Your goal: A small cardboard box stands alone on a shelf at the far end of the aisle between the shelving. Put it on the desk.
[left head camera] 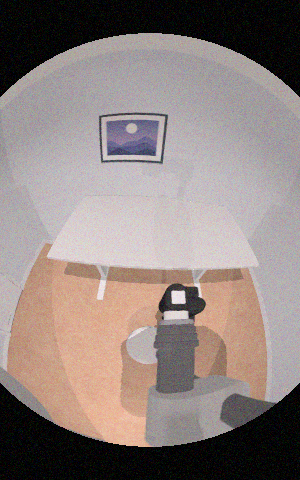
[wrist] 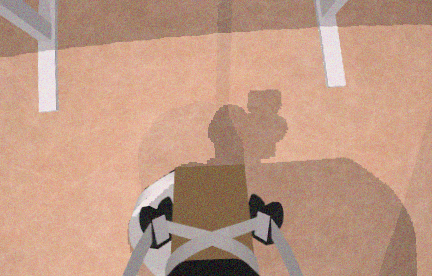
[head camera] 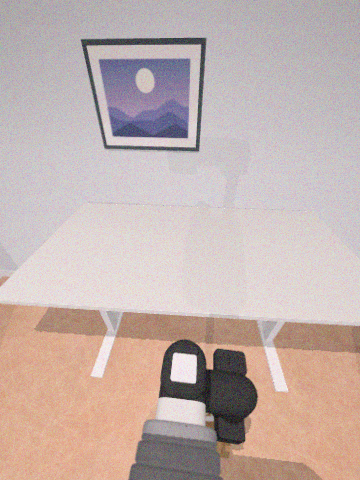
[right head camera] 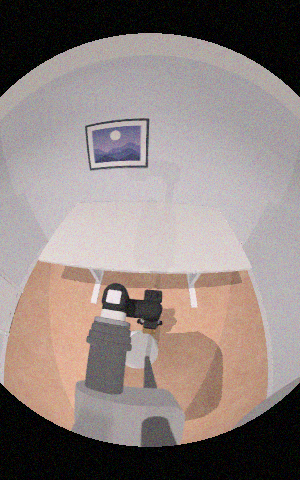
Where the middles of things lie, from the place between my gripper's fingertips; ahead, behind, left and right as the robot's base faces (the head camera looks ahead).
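The framed picture (head camera: pixel 148 92) is 360 mm to the left of my hand, 1060 mm ahead of it and 640 mm above it. My hand itself is 10 mm past the small cardboard box (wrist: pixel 206 197) and 20 mm below it. Of the things named here, going by their middles, the box is the nearest to my hand.
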